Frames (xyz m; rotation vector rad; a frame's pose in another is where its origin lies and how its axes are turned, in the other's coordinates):
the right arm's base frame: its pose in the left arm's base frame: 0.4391 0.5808 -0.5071 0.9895 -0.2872 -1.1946
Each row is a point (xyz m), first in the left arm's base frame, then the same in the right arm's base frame.
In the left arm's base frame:
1: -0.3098 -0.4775 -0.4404
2: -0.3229 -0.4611 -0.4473
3: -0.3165 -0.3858 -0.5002
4: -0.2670 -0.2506 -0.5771
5: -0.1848 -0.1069 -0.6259
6: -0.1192 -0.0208 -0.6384
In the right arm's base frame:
1: 0.6117 -0.4581 1.0494
2: 0.5944 -0.4713 1.0461
3: 0.5468 -0.5057 0.9749
4: 0.4710 -0.5293 0.8323
5: 0.3921 -0.5100 0.6800
6: 0.3462 -0.4752 0.5875

